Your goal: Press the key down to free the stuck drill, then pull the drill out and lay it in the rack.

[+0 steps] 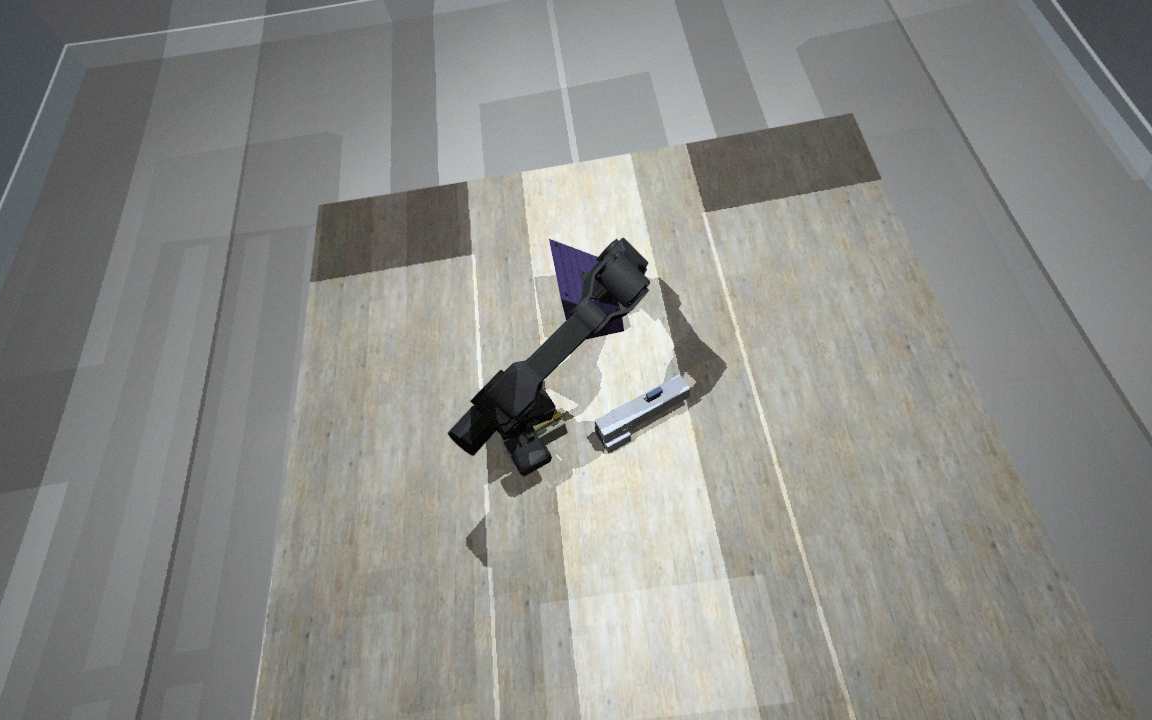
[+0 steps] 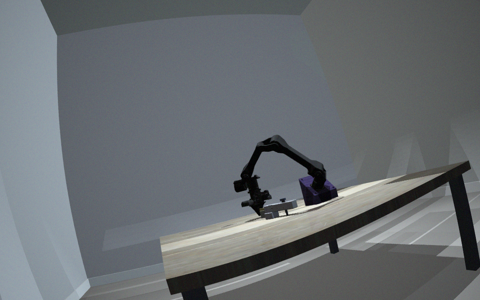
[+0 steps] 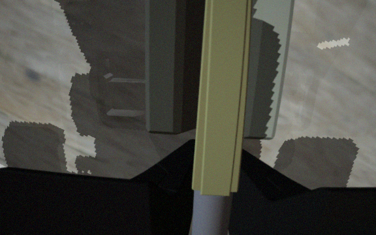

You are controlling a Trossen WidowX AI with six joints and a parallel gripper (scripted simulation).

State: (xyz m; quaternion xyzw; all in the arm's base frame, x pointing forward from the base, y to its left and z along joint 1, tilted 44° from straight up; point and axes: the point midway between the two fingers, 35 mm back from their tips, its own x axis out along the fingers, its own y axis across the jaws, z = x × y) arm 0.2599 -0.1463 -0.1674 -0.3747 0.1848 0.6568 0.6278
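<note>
My gripper tip is now 40 mm to the right of the drill, 30 mm below it and 10 mm past it. The rest, counted from my gripper tip: rack (50 mm to the left, 20 mm behind, 10 mm above); dark key (260 mm to the left, 40 mm above, 10 mm ahead); grey housing block (230 mm to the left, 30 mm above, 20 mm ahead).
</note>
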